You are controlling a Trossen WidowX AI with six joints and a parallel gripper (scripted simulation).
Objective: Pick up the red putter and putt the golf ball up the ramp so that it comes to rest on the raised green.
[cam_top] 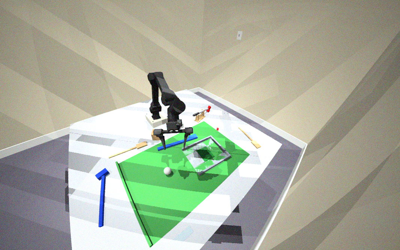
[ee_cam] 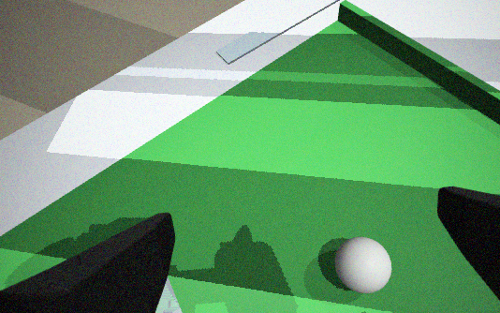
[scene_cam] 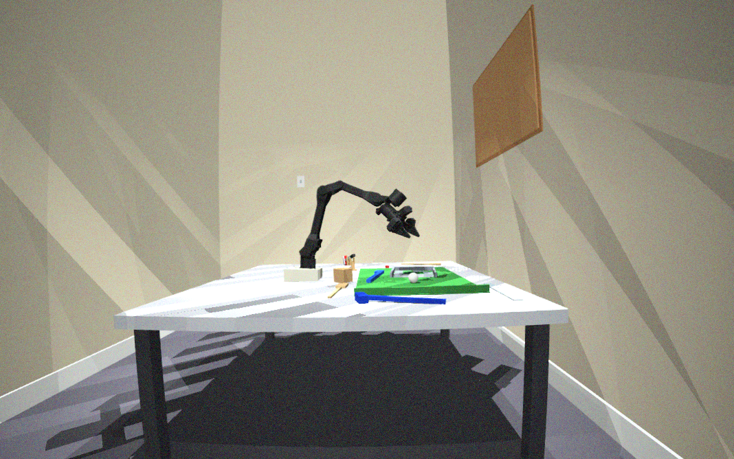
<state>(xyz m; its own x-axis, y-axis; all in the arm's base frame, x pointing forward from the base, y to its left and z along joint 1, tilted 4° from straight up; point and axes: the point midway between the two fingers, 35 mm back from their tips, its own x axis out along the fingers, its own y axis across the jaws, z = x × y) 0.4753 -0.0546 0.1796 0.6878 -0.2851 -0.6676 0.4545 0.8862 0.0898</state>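
Right now the wooden cube is 32 cm behind my gripper tip, 1 cm to the right of it and 16 cm below it. Also, from my gripper tip: white golf ball (1 cm behind, 6 cm to the right, 17 cm below); then green mat (2 cm behind, 8 cm to the left, 19 cm below); then white block (36 cm behind, 18 cm to the left, 17 cm below).
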